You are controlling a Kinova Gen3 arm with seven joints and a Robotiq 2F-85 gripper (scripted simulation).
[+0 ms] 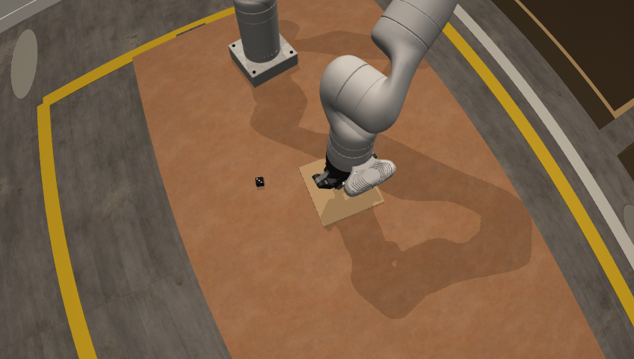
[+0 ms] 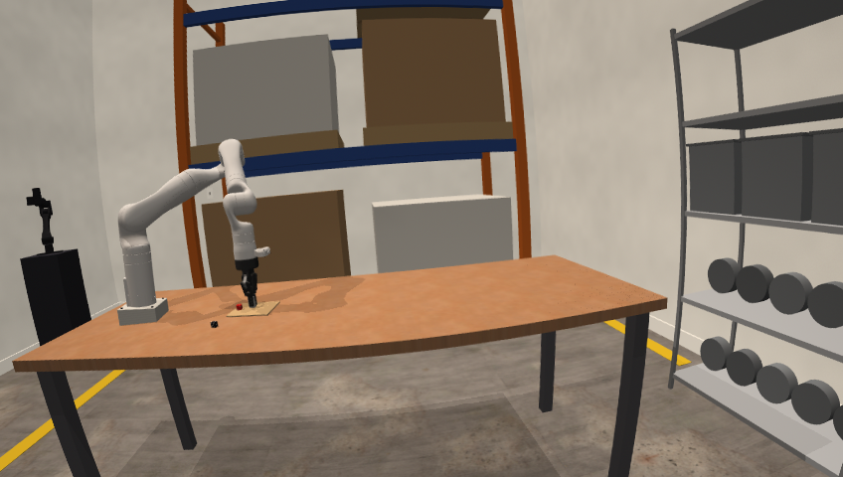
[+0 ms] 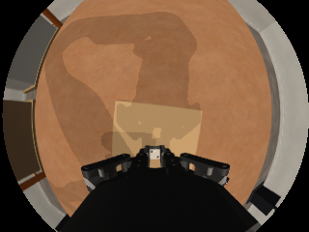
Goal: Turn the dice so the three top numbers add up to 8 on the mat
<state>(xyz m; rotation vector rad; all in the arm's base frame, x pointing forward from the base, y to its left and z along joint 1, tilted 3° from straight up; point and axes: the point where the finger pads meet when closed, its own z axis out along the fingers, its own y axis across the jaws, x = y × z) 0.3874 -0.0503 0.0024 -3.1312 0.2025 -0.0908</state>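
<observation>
Now: the white die 1 cm below my hand. From my hand the other things lie so: black die (11 cm behind, 14 cm to the right, 2 cm below); then red die (5 cm behind, 1 cm to the left, 2 cm below); then tan mat (3 cm below).
</observation>
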